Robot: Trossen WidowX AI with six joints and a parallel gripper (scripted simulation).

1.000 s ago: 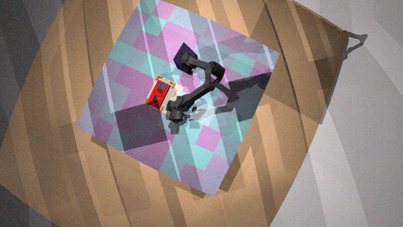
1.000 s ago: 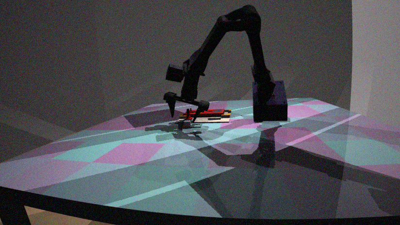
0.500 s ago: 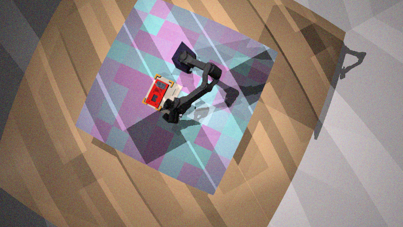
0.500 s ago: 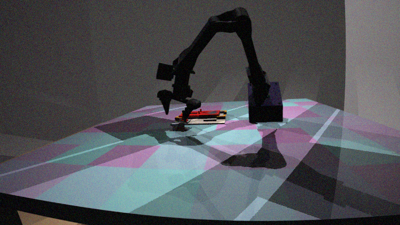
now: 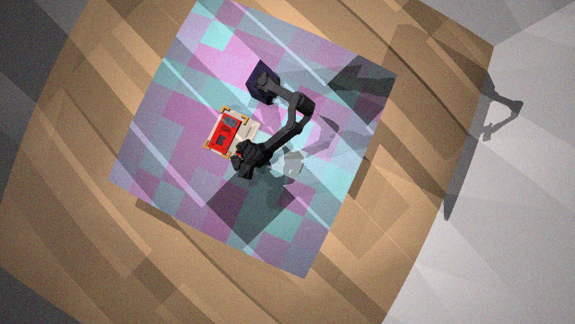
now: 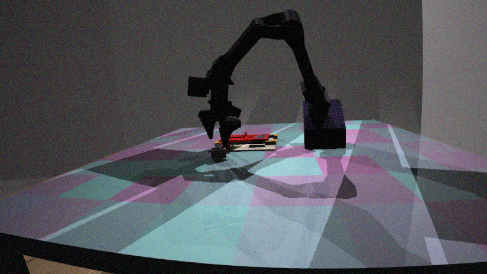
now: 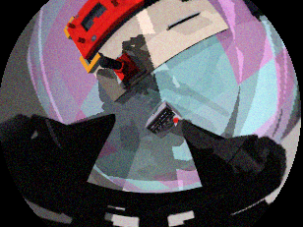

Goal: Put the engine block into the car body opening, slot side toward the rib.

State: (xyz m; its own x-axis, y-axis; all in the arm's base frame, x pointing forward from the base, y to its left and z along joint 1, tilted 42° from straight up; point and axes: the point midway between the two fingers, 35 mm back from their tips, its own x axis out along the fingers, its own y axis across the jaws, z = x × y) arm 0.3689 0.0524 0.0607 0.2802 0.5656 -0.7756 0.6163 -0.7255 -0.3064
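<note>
Now: the grey engine block 3 cm below my gripper tip and 2 cm to the left of it.
</note>
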